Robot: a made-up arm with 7 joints. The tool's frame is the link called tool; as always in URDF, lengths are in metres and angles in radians.
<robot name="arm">
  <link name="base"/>
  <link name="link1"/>
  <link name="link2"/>
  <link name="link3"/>
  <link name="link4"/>
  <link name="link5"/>
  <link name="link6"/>
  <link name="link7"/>
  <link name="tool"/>
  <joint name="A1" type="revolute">
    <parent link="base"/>
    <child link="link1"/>
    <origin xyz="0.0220 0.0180 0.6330"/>
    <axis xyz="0 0 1"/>
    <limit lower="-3.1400" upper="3.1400" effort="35" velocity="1.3"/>
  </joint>
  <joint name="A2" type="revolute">
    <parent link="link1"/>
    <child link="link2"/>
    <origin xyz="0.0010 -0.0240 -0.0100" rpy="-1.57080 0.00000 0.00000"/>
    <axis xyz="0 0 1"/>
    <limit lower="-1.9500" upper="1.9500" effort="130" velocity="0.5"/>
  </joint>
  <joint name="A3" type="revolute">
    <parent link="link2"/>
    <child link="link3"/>
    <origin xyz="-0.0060 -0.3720 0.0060" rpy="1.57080 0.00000 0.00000"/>
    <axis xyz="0 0 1"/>
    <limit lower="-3.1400" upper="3.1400" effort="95" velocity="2.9"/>
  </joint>
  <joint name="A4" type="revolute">
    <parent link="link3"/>
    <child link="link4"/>
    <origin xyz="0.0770 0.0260 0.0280" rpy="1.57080 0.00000 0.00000"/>
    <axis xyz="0 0 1"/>
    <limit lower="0.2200" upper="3.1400" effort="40" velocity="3"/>
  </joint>
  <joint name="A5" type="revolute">
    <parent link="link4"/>
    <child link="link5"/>
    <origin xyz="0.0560 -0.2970 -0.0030" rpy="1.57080 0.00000 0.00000"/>
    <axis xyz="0 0 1"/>
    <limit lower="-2.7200" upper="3.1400" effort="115" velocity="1.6"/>
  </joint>
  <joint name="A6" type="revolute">
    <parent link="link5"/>
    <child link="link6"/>
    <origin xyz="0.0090 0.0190 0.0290" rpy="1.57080 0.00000 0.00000"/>
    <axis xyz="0 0 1"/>
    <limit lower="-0.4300" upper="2.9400" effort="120" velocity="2.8"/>
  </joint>
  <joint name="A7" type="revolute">
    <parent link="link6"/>
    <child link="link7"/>
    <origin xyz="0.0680 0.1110 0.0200" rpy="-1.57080 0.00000 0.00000"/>
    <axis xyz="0 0 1"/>
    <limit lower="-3.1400" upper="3.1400" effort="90" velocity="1"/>
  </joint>
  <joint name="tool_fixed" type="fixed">
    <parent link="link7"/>
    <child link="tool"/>
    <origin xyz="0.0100 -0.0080 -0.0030" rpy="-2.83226 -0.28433 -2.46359"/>
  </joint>
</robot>
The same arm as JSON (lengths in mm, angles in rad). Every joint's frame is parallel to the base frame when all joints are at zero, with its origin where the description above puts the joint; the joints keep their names.
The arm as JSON. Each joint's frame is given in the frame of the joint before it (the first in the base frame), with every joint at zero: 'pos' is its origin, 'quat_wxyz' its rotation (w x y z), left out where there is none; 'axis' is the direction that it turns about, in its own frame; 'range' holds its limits. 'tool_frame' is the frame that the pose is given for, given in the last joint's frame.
{"length_unit": "mm", "angle_unit": "rad", "joints": [{"joint": "A1", "pos": [22.0, 18.0, 633.0], "axis": "+z", "range": [-3.14, 3.14]}, {"joint": "A2", "pos": [1.0, -24.0, -10.0], "axis": "+y", "range": [-1.95, 1.95]}, {"joint": "A3", "pos": [-6.0, 6.0, 372.0], "axis": "+z", "range": [-3.14, 3.14]}, {"joint": "A4", "pos": [77.0, 26.0, 28.0], "axis": "-y", "range": [0.22, 3.14]}, {"joint": "A5", "pos": [56.0, 3.0, -297.0], "axis": "-z", "range": [-2.72, 3.14]}, {"joint": "A6", "pos": [9.0, -19.0, -29.0], "axis": "+y", "range": [-0.43, 2.94]}, {"joint": "A7", "pos": [68.0, 20.0, -111.0], "axis": "-z", "range": [-3.14, 3.14]}], "tool_frame": {"pos": [10.0, 8.0, 3.0], "quat_wxyz": [0.345846, -0.081315, 0.190369, 0.915171]}}
